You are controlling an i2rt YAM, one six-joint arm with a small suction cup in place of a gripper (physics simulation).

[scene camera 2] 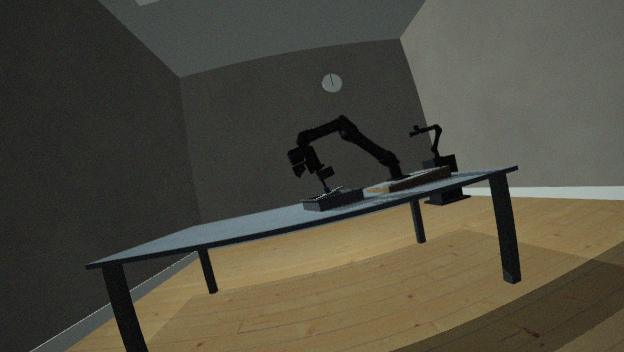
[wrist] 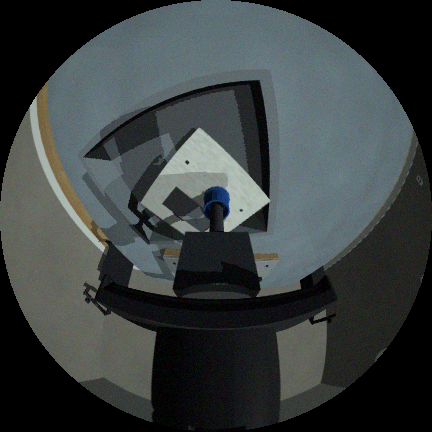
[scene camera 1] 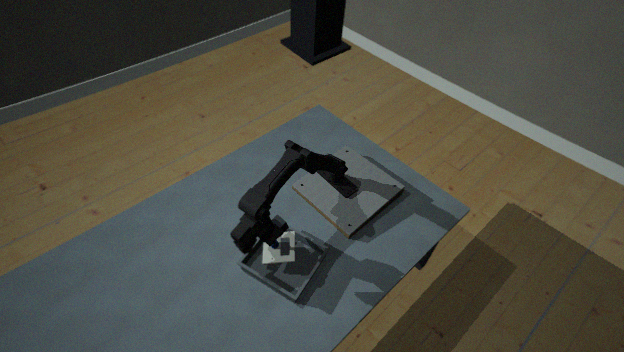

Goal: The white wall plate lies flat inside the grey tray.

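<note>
The white wall plate (scene camera 1: 272, 256) (wrist: 200, 150), a thin square with a rectangular opening and two small holes, hangs on my suction cup (scene camera 1: 274, 245) (scene camera 2: 327, 190) (wrist: 216, 196). The cup is blue and sits on the plate's face beside the opening. The grey tray (scene camera 1: 268, 281) (scene camera 2: 345, 200) (wrist: 274, 150) is an open square box below the plate. The plate is over the tray's interior, turned relative to its walls. In scene camera 2 it looks tilted, with one edge above the rim. In the wrist view one corner overlaps a tray wall. Contact with the tray floor is hidden.
The blue-grey table (scene camera 1: 150, 240) (scene camera 2: 225, 232) carries the tray and the arm's square base board (scene camera 1: 320, 200) (scene camera 2: 425, 179), which lies close behind the tray. A dark pedestal (scene camera 1: 320, 30) (scene camera 2: 446, 162) stands on the floor beyond the table. Shadows cover much of the tray.
</note>
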